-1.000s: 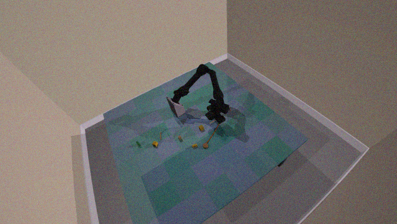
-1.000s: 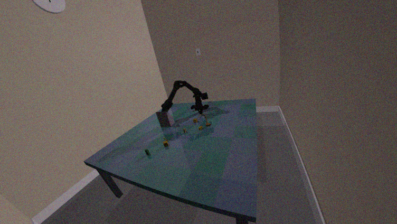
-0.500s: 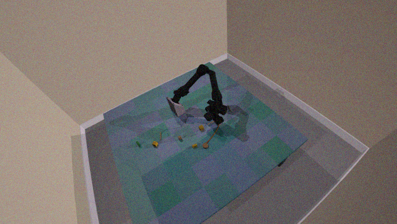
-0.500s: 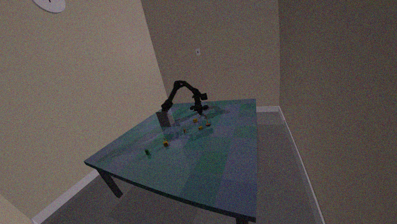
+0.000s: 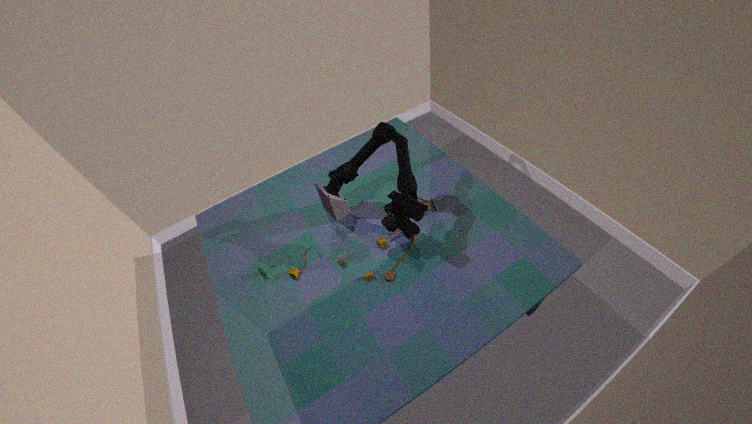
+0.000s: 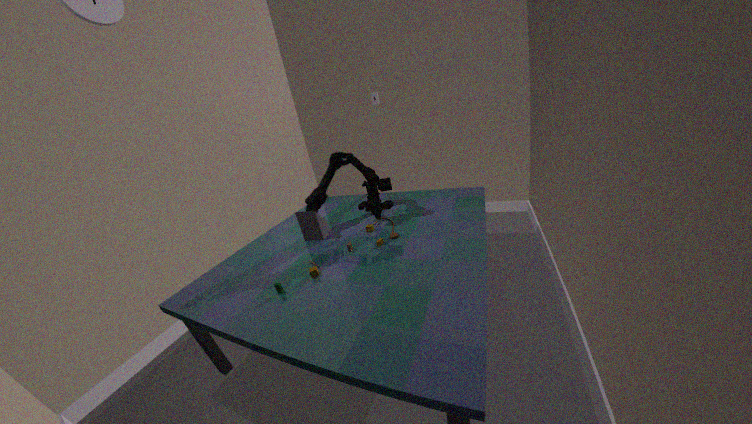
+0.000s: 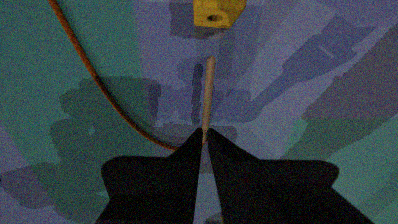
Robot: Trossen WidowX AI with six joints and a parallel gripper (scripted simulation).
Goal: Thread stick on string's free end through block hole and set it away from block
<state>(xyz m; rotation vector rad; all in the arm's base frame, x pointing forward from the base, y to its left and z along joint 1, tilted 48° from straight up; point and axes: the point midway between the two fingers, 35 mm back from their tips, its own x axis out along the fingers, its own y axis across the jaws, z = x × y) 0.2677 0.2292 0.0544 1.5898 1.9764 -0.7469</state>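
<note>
My gripper tip is now 110 mm to the left of the yellow block. Also, from my gripper tip: brown block: 60 mm behind, 160 mm to the left, 10 mm above; then thin wooden stick: 10 mm to the right; then round wooden button: 160 mm ahead, 150 mm to the right, 10 mm below.
</note>
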